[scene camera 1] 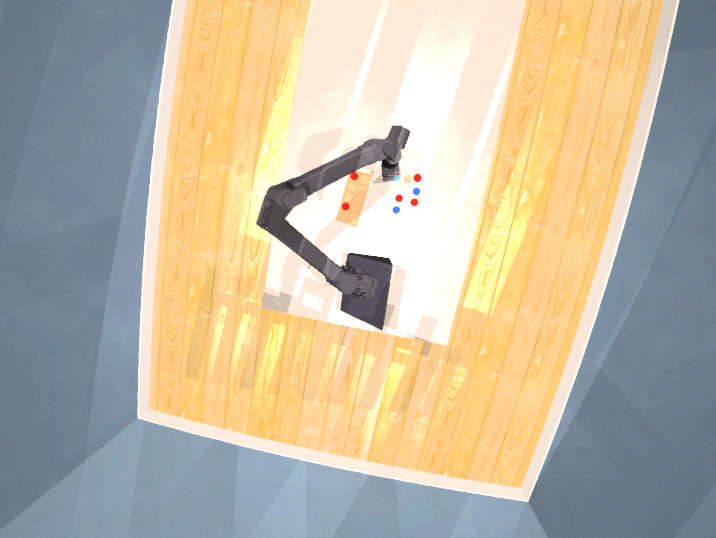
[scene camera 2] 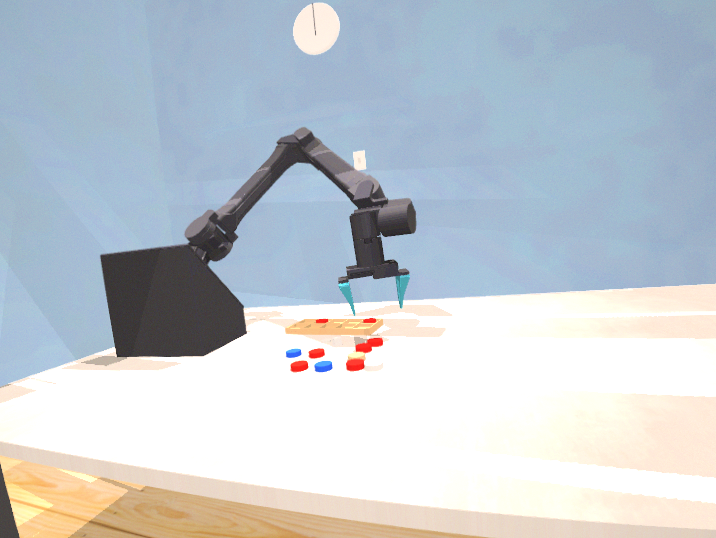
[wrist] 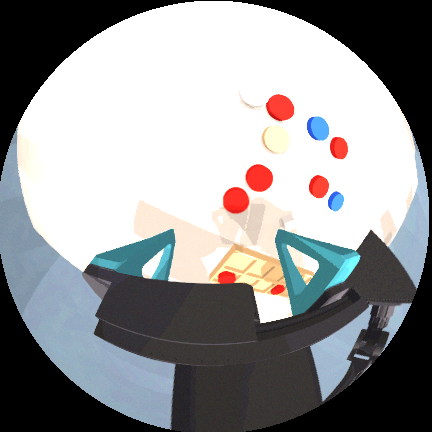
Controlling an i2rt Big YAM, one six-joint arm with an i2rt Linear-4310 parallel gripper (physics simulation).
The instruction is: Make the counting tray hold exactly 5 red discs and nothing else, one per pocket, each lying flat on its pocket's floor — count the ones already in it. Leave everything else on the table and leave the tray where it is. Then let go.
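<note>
The wooden counting tray (scene camera 1: pixel 348 218) (scene camera 2: pixel 329 331) (wrist: pixel 240 259) holds two red discs, one near its far end (scene camera 1: pixel 354 175) (scene camera 2: pixel 369 319) (wrist: pixel 226 277) and another red disc (scene camera 1: pixel 345 205) (scene camera 2: pixel 321 321) (wrist: pixel 277 289) nearer the base. Loose on the table are a red disc (scene camera 1: pixel 417 177) (scene camera 2: pixel 354 364) (wrist: pixel 280 107), a second (scene camera 1: pixel 398 197) (scene camera 2: pixel 316 352) (wrist: pixel 319 186), a third (scene camera 1: pixel 414 201) (scene camera 2: pixel 299 366) (wrist: pixel 339 148), and two close together, one red disc (scene camera 2: pixel 363 347) (wrist: pixel 259 178) and another red disc (scene camera 2: pixel 375 341) (wrist: pixel 235 200), both hidden by the arm in scene camera 1. My gripper (scene camera 2: pixel 377 311) (wrist: pixel 226 235) is open and empty above the table.
Two blue discs, one blue disc (scene camera 1: pixel 416 191) (scene camera 2: pixel 323 366) (wrist: pixel 318 128) and another blue disc (scene camera 1: pixel 396 209) (scene camera 2: pixel 293 352) (wrist: pixel 336 201), lie among the red ones. A cream disc (scene camera 1: pixel 408 178) (scene camera 2: pixel 356 356) (wrist: pixel 276 139) and a white disc (scene camera 2: pixel 373 365) (wrist: pixel 251 99) lie beside one red disc.
</note>
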